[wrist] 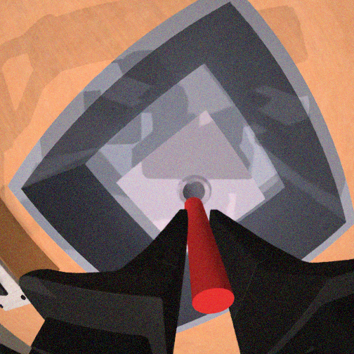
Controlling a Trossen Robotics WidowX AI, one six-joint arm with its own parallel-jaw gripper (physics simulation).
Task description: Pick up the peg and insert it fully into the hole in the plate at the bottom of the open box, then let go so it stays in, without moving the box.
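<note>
A red peg is held between the black fingers of my gripper, which is shut on it. The peg's far end points down toward the box floor and shows right at the near edge of the round hole. The hole has a raised-looking ring and sits in the pale plate at the bottom of the open grey box. The fingers are over the near part of the box. Whether the peg tip touches the plate or is above it, I cannot tell.
The box walls rise on all sides around the plate, and the near corner is partly hidden by my fingers. A brown block with a white, dark-spotted part stands at the left edge. Shadows fall across the orange table and the box.
</note>
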